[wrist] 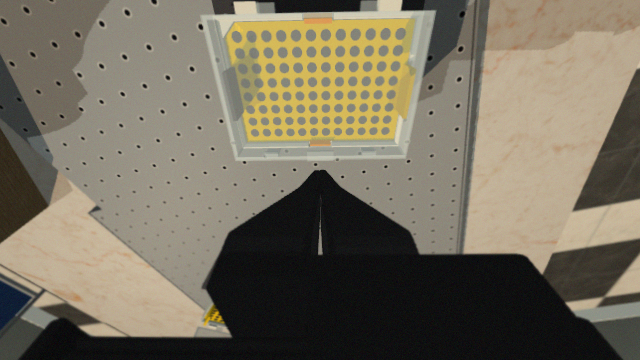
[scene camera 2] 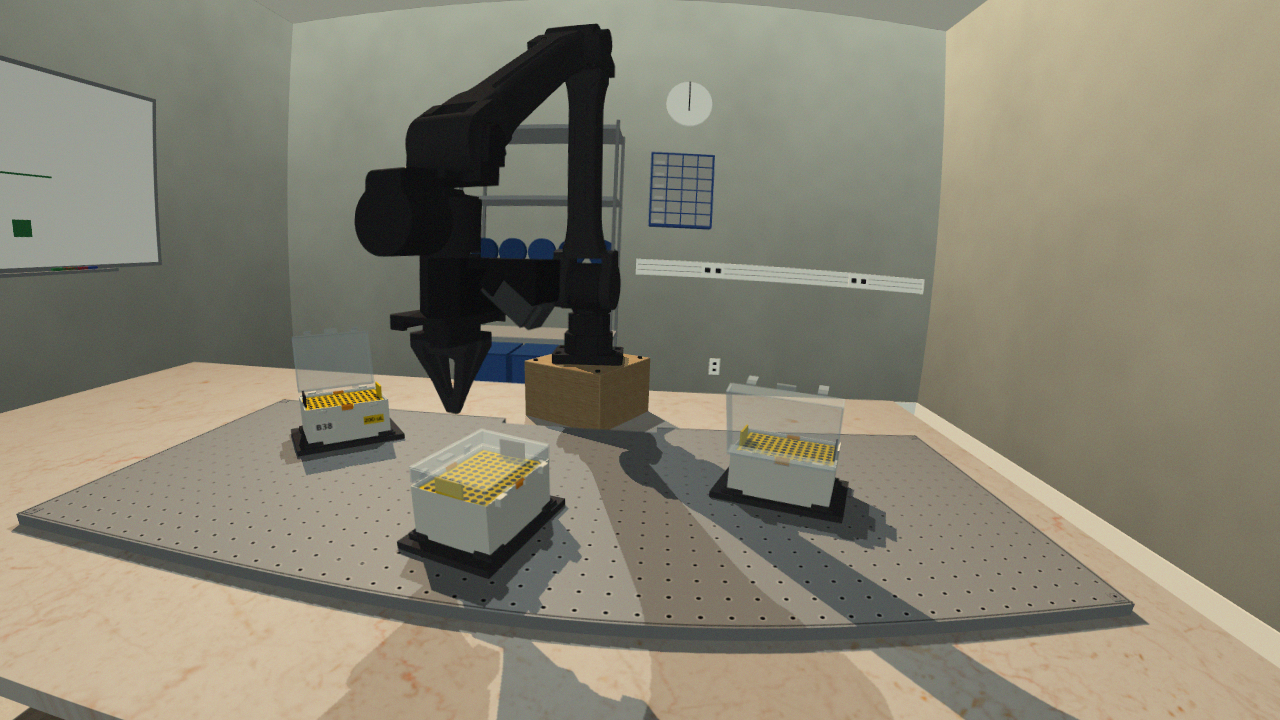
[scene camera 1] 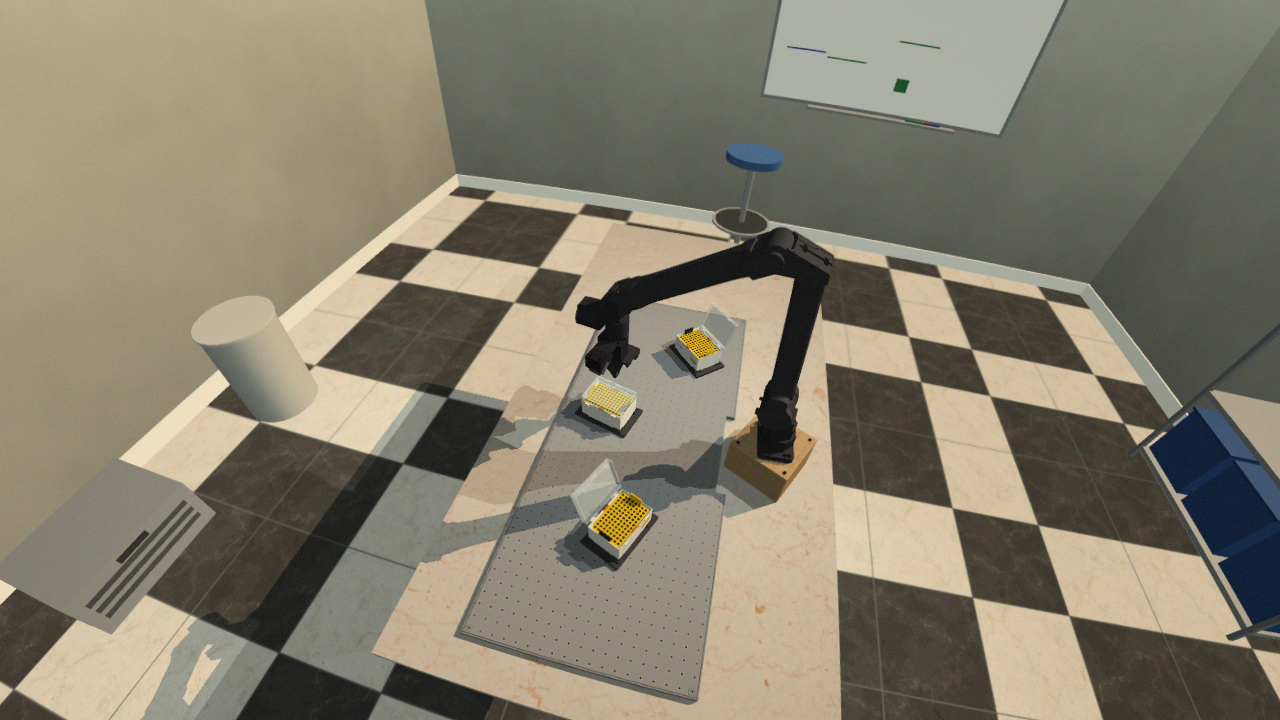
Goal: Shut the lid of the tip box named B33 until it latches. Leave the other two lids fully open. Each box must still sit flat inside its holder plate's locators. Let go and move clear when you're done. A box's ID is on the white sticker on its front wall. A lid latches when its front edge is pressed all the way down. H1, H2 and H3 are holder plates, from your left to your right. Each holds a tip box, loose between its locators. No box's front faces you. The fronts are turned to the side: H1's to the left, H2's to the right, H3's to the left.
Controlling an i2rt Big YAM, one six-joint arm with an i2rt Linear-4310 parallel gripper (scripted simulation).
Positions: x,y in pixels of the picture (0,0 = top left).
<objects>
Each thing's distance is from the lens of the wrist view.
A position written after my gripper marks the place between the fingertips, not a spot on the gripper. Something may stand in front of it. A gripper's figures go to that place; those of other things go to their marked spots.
my gripper [wrist: 320,179]: 0.13 m
tip box lid [wrist: 292,87]: 0.15 m
</objects>
